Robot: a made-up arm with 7 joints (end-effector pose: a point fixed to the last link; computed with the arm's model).
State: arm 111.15 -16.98 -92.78 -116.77 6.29 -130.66 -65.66
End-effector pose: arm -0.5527 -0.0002 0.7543 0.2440 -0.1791 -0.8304 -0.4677
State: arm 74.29 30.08 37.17 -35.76 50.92 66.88 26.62
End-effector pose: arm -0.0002 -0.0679 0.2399 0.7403 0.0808 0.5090 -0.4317
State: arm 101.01 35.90 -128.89 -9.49 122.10 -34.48 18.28
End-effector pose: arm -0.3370 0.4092 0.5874 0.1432 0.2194 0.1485 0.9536
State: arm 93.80 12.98 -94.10 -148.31 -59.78 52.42 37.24
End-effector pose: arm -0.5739 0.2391 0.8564 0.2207 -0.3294 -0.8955 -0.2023
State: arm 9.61 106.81 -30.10 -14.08 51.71 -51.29 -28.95
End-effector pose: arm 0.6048 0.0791 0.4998 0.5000 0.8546 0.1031 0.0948
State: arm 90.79 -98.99 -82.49 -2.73 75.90 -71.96 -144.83
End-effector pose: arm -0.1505 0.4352 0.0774 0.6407 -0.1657 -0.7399 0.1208
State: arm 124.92 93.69 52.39 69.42 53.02 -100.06 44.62
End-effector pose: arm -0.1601 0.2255 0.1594 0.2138 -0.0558 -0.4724 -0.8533
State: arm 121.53 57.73 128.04 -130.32 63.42 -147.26 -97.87
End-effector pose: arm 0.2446 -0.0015 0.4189 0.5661 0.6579 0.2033 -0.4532
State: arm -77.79 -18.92 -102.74 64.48 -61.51 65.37 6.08
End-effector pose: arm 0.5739 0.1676 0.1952 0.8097 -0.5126 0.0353 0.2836
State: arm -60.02 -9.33 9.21 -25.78 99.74 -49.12 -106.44
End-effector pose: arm -0.1633 -0.1608 0.3867 0.3863 -0.1126 -0.0908 0.9110
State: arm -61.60 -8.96 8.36 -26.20 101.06 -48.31 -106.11
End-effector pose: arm -0.1692 -0.1470 0.3816 0.4062 -0.1153 -0.0976 0.9012
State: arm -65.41 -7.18 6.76 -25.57 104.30 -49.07 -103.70
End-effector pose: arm -0.1823 -0.1243 0.3766 0.4242 -0.1214 -0.1048 0.8912
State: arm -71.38 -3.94 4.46 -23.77 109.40 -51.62 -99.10
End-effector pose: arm -0.1989 -0.0933 0.3726 0.4369 -0.1327 -0.1099 0.8829
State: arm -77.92 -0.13 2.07 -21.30 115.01 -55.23 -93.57
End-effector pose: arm -0.2125 -0.0621 0.3706 0.4412 -0.1473 -0.1097 0.8784
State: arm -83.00 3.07 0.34 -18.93 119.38 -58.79 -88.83
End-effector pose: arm -0.2205 -0.0411 0.3707 0.4362 -0.1599 -0.1042 0.8794
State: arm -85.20 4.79 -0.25 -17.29 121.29 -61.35 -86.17
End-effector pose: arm -0.2247 -0.0368 0.3726 0.4230 -0.1650 -0.0973 0.8857
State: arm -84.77 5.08 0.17 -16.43 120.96 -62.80 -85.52
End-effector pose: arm -0.2266 -0.0467 0.3762 0.4045 -0.1626 -0.0916 0.8953
